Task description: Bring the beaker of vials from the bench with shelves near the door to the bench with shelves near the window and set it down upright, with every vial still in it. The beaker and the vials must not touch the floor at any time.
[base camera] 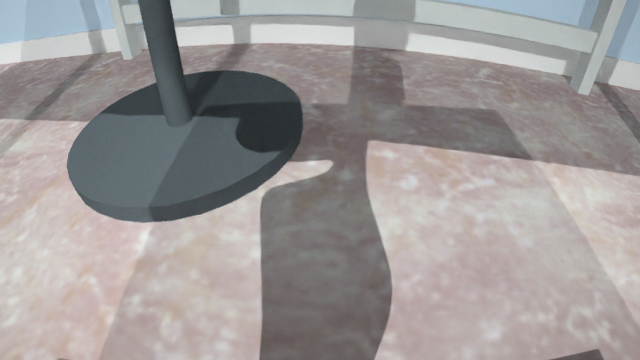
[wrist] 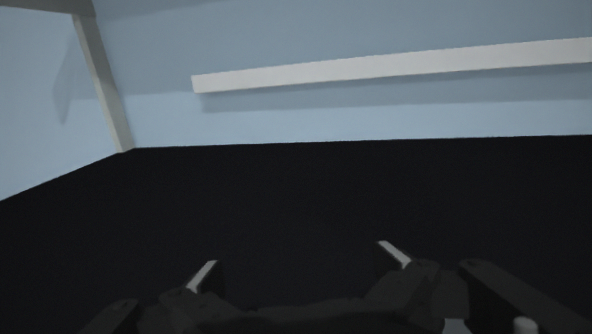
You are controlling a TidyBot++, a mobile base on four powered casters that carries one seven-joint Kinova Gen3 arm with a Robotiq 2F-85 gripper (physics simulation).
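Note:
My gripper (wrist: 299, 268) is open, with its two fingers wide apart and nothing between them, at the bottom of the wrist view. It is over or in front of a black bench top (wrist: 300, 195), whose far edge meets the blue wall. The beaker and the vials do not show in either view. In the base camera view the pale grey lower frame of a bench (base camera: 500, 25) stands against the wall. I cannot tell from these frames which bench this is.
A round dark stool base (base camera: 135, 170) with an upright post (base camera: 165, 65) stands on the floor ahead, left of centre. A long pale bar (wrist: 390, 65) runs along the wall above the bench top. A pale upright post (wrist: 102, 85) stands at the bench's left rear.

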